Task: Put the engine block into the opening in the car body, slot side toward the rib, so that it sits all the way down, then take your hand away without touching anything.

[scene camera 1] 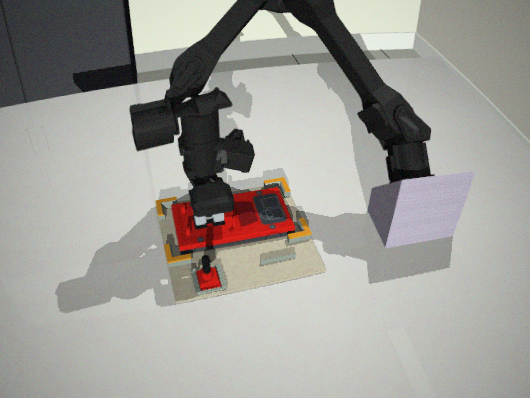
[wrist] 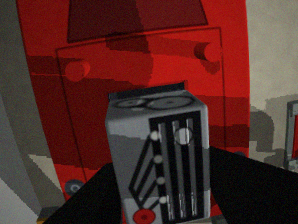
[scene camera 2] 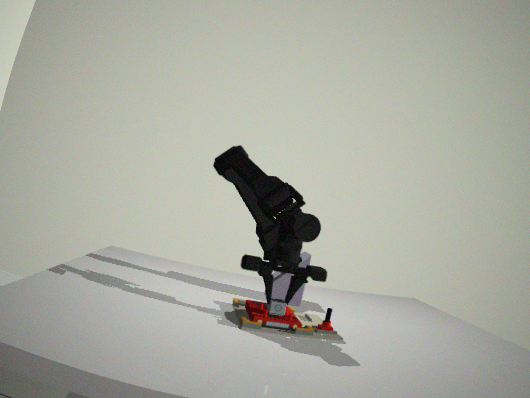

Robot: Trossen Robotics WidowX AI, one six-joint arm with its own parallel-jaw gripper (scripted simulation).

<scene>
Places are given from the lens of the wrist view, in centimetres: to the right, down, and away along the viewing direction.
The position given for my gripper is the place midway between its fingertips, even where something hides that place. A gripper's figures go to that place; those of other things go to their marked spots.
my gripper (wrist: 160, 165): 0, 2, 10
grey engine block (wrist: 159, 144): 0, 1, 8
</scene>
